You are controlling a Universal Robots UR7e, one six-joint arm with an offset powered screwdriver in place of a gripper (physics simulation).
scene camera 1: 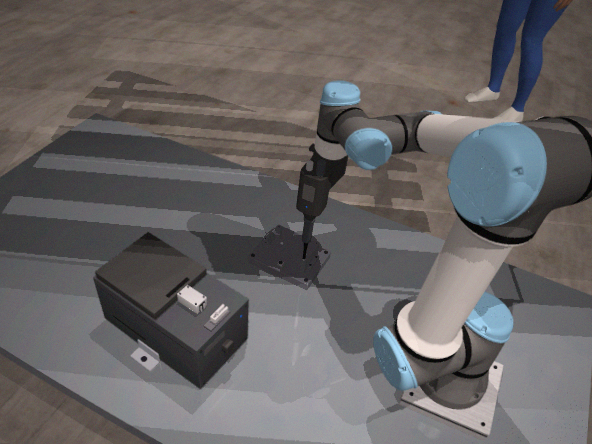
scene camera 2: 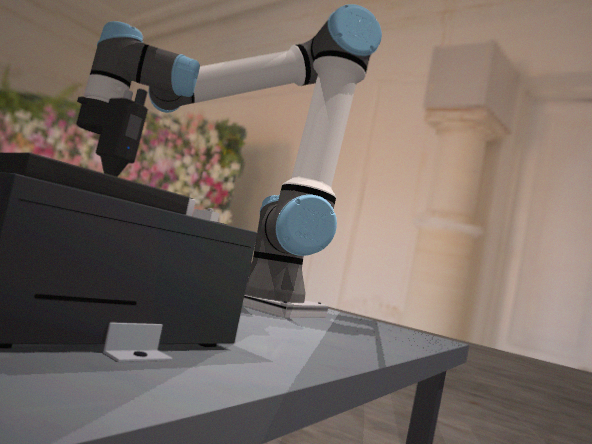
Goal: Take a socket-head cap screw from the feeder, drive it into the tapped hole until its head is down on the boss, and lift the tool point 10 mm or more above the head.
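My screwdriver [scene camera 1: 305, 256] points down over the right part of the dark fixture plate [scene camera 1: 292, 272]. Its thin tip ends at or just above a small pale spot on the plate; whether they touch is too small to tell. No screw can be made out at the tip, and the tapped hole and boss are lost in shadow. In scene camera 2 the screwdriver's body [scene camera 2: 120, 132] shows behind the feeder, which hides the tip and the plate. The dark box-shaped screw feeder [scene camera 1: 220, 352] [scene camera 2: 125, 265] stands on the table, with a white block [scene camera 1: 192, 297] and a small pale pick-up piece [scene camera 1: 219, 314] on top.
A pale angle bracket [scene camera 1: 145, 358] [scene camera 2: 134, 337] sits at the feeder's side. The arm's base plate [scene camera 1: 450, 412] [scene camera 2: 305, 311] is at the right of the table [scene camera 1: 310, 405] [scene camera 2: 320, 382]. A person's legs [scene camera 1: 531, 62] show beyond the table.
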